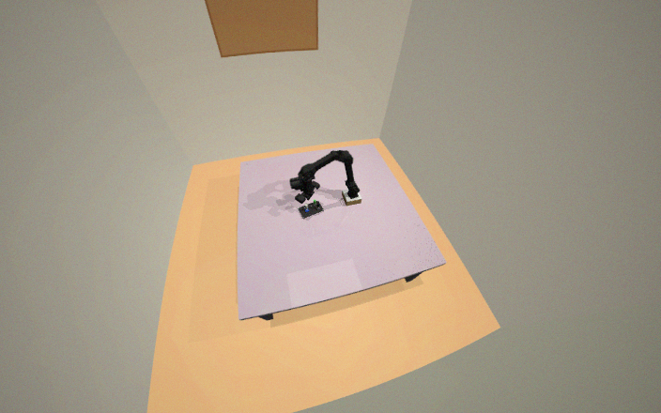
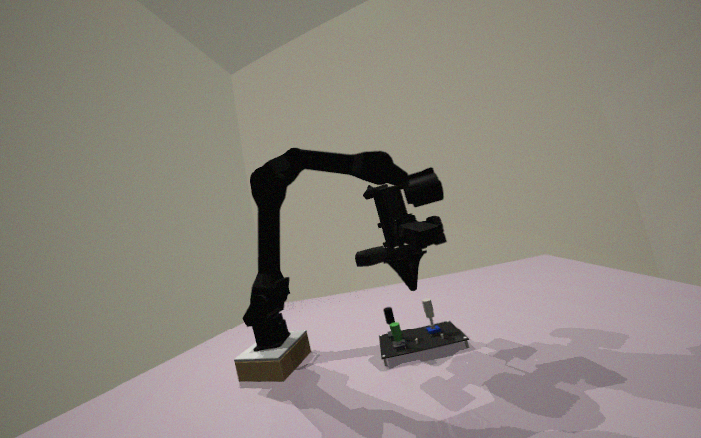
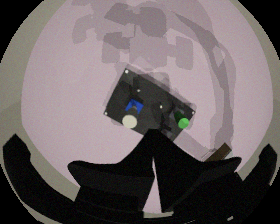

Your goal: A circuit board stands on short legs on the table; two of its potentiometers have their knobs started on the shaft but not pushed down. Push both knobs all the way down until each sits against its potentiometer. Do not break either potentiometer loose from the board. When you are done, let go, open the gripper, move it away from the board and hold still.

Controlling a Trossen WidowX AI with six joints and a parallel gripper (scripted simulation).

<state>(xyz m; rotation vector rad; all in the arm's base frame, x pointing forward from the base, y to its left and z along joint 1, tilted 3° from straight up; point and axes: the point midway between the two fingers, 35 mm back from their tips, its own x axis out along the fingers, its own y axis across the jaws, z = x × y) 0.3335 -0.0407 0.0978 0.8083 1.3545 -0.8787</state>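
My gripper tip is 5 cm above the white knob, 2 cm to the right of it and 2 cm short of it. Also, from my gripper tip: green knob: 7 cm below, 5 cm behind, 1 cm to the right.
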